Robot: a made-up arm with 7 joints.
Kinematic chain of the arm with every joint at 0, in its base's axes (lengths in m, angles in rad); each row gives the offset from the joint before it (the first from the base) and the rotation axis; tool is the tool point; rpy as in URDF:
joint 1: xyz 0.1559 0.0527 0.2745 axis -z
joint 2: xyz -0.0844 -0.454 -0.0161 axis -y
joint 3: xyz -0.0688 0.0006 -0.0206 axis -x
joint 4: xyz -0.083 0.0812 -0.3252 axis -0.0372 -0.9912 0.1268
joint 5: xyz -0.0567 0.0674 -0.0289 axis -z
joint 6: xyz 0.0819 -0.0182 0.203 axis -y
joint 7: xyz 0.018 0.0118 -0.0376 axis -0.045 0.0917 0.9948
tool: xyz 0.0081 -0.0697 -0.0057 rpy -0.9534 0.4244 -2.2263
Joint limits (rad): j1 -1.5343..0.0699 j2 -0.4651..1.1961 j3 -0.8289..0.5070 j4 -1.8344..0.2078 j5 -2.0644..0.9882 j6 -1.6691..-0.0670 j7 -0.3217..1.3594
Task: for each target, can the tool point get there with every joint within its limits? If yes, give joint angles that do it. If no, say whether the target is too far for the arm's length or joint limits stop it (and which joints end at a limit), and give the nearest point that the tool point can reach.
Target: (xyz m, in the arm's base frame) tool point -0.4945 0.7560 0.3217
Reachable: no: joint limits stop it (at a limit: joint 1, joint 4, joint 5, joint 6, joint 7) | nearest point -0.2368 0.0049 0.2898 | short by 0.795 m
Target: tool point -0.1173 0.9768 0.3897
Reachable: no: joint limits stop it (at a limit: joint 1, joint 2, joint 4, joint 6) | nearest point 0.2937 0.3200 0.1024 | short by 0.826 m
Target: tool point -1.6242 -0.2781 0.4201
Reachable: no: too far | nearest point -0.3846 -0.2155 0.0639 | short by 1.291 m
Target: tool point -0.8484 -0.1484 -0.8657
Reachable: no: too far | nearest point -0.2188 -0.3105 -0.1843 | short by 0.942 m
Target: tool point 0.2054 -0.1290 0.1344
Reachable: yes | joints -1.0791 0.5326 -0.6346 -0.0260 -0.8703 -0.6553 1.2018
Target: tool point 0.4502 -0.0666 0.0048
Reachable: yes | joints -0.9199 0.9462 0.3003 -0.1131 -1.4329 -0.6426 0.0913
